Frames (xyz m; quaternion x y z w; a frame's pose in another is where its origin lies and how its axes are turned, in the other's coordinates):
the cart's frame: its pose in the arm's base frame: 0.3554 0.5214 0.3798 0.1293 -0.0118 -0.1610 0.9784
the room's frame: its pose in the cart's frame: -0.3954 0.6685 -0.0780 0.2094 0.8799 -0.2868 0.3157
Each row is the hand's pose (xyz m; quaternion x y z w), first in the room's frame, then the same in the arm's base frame.
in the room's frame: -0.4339 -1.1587 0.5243 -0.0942 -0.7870 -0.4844 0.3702
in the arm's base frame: -0.3250 0.0397 0.5342 -0.4647 0.3345 -0.4253 0.7009
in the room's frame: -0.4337 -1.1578 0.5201 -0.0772 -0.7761 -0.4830 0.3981
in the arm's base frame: -0.3254 0.0427 0.5372 -0.4461 0.3570 -0.4413 0.6920
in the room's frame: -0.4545 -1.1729 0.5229 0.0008 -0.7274 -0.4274 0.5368
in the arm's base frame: -0.3246 0.0203 0.5500 -0.3144 0.4498 -0.5056 0.6657
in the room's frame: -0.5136 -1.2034 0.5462 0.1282 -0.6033 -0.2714 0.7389
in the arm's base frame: -0.3084 -0.0447 0.5721 -0.0431 0.5659 -0.5718 0.5924
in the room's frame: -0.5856 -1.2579 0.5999 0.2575 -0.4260 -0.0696 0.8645
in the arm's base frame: -0.2959 -0.1485 0.5821 0.2496 0.6109 -0.5912 0.4637
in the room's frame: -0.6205 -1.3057 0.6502 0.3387 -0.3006 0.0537 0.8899
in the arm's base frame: -0.3002 -0.2254 0.5718 0.4126 0.5980 -0.5872 0.3568
